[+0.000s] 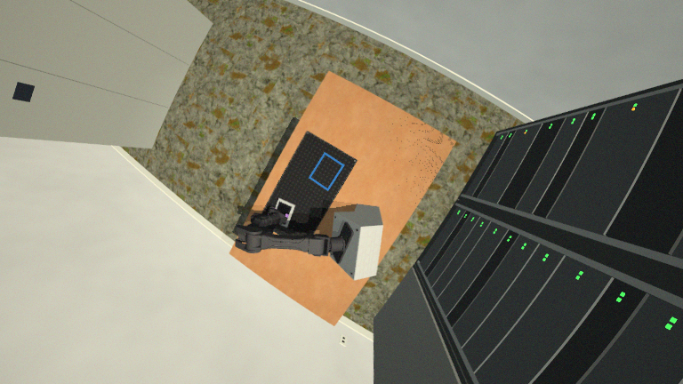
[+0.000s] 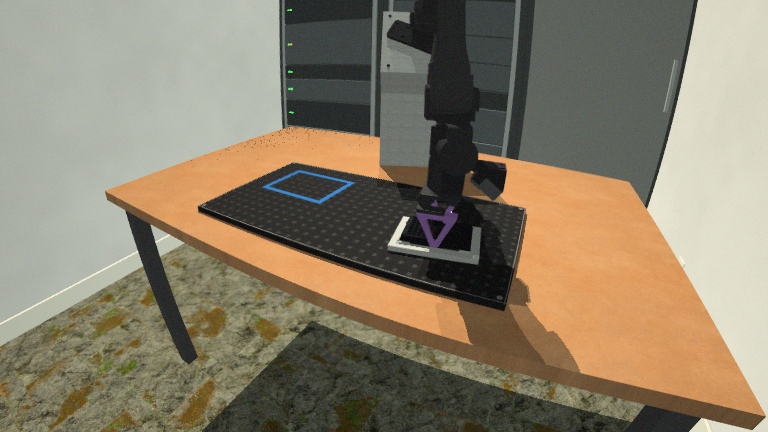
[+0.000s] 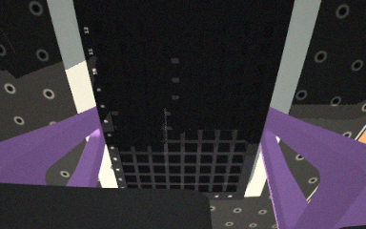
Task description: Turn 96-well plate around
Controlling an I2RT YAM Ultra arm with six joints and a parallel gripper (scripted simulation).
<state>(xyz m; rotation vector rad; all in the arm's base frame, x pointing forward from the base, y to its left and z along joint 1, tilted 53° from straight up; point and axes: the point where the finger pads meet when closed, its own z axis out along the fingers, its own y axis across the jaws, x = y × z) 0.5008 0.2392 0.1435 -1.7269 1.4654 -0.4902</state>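
My hand is right at the black 96-well plate. Also, from my hand: plate nest N1 (20 mm below); A1 mark (90 mm to the left, 20 mm ahead, 10 mm below).
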